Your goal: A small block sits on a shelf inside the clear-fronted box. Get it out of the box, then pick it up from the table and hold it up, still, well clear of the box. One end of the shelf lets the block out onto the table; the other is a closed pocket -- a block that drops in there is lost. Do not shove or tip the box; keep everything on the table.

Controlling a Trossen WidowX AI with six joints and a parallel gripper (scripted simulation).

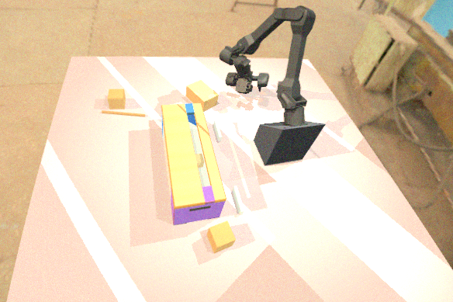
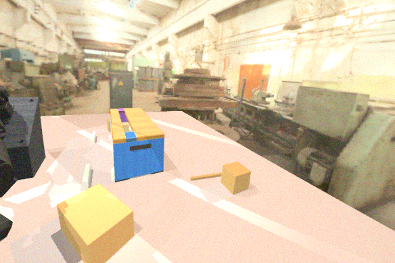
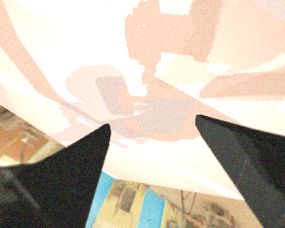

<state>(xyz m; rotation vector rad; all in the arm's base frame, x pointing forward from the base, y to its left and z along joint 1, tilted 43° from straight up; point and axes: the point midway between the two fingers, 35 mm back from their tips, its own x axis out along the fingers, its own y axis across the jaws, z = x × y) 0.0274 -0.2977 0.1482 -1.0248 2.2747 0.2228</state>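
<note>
Now: gripper tip 35 cm to the right of the small block, 34 cm short of it and 4 cm below it. Also, from my gripper tip: long box: 32 cm to the left, 32 cm ahead, 2 cm above; thin orange stick: 56 cm ahead, 4 cm below, 3 cm to the left.
</note>
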